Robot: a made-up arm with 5 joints.
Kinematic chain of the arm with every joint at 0, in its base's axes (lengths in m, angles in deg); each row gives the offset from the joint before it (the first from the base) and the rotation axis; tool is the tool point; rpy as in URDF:
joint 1: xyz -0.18 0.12 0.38 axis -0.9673 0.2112 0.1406
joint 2: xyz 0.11 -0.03 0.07 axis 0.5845 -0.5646 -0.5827
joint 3: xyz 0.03 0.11 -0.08 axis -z
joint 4: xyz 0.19 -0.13 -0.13 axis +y
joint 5: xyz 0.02 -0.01 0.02 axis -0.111 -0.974 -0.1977
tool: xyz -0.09 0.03 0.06 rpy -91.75 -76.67 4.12
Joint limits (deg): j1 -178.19..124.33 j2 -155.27..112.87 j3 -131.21..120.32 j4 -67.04..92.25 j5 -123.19..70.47
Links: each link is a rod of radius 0.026 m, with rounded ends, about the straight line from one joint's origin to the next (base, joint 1, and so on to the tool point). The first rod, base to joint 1, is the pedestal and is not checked.
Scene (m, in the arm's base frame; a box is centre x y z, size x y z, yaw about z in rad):
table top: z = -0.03
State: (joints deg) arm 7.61 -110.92 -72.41 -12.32 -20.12
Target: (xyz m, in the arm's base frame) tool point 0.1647 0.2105 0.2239
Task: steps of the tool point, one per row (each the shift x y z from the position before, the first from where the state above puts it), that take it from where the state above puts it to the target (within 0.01 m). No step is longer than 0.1 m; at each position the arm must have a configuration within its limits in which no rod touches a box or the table.
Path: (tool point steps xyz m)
1: 0.0339 0.0662 -0.0544
2: 0.0549 0.0642 -0.0364
3: 0.0726 0.0546 -0.0156
4: 0.0843 0.0371 0.0060
5: 0.0874 0.0131 0.0257
6: 0.0801 -0.0149 0.0397

